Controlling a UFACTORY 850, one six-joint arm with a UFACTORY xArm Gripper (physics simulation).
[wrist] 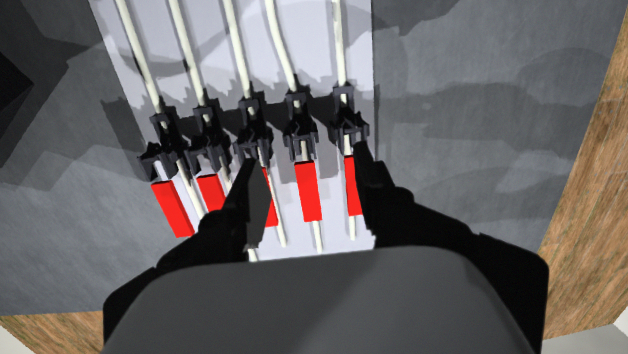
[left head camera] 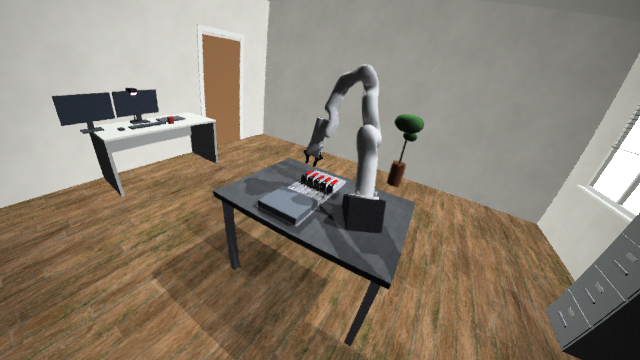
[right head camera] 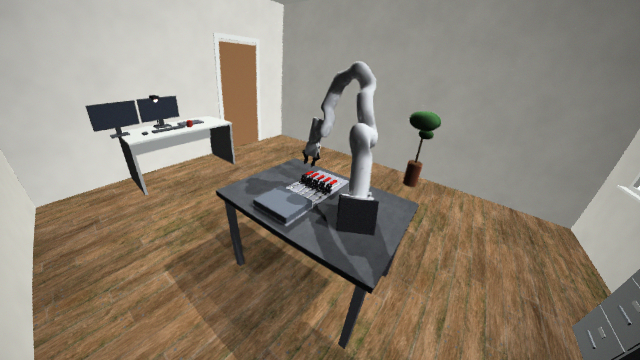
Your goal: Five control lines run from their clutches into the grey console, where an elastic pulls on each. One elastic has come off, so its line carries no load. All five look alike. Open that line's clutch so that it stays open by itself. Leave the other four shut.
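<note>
Five black clutches with red levers stand in a row on a pale board [left head camera: 342, 183] [wrist: 360, 55]. In the wrist view the levers, left to right, are the first [wrist: 172, 209], second [wrist: 212, 192], third [wrist: 272, 215], fourth [wrist: 308, 191] and fifth [wrist: 352, 190]; all lie toward the gripper's body. Cream lines run from the clutches toward the grey console [left head camera: 287, 201] [right head camera: 282, 201]. The fourth line [wrist: 280, 45] is bent; the others look straighter. My gripper [left head camera: 311, 162] [right head camera: 309, 162] [wrist: 308, 170] is open and empty above the lever side. Its fingers partly cover the third and fifth levers.
The board and console are on a dark table [left head camera: 240, 187] [right head camera: 242, 185]. The arm's black base block [left head camera: 364, 213] [right head camera: 357, 215] stands on the table beside the board. A potted plant [left head camera: 396, 173] [right head camera: 412, 173] and a white desk [left head camera: 155, 137] [right head camera: 175, 137] stand farther away.
</note>
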